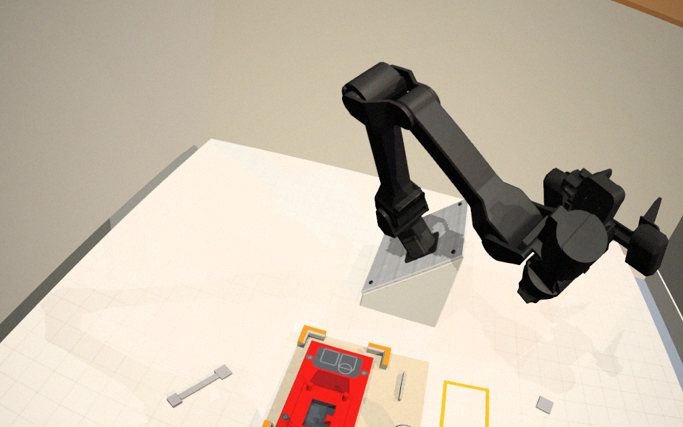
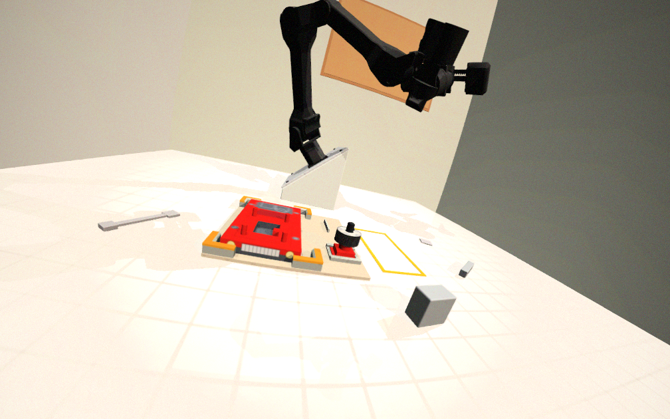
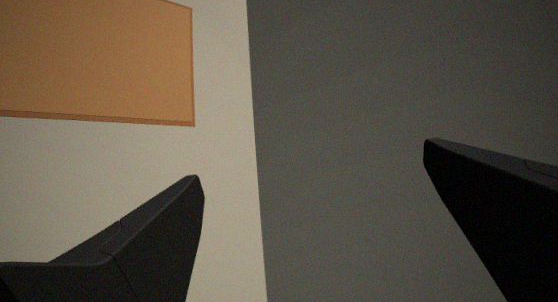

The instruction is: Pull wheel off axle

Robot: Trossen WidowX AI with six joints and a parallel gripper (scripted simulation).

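My gripper tip is now 20 cm short of the black wheel, 21 cm to the left of it and 38 cm above it. Also, from my gripper tip: grey cube: 33 cm ahead, 12 cm to the right, 40 cm below; then grey dog-bone bar: 21 cm ahead, 52 cm to the right, 41 cm below; then flat grey tile: 5 cm ahead, 5 cm to the left, 42 cm below.
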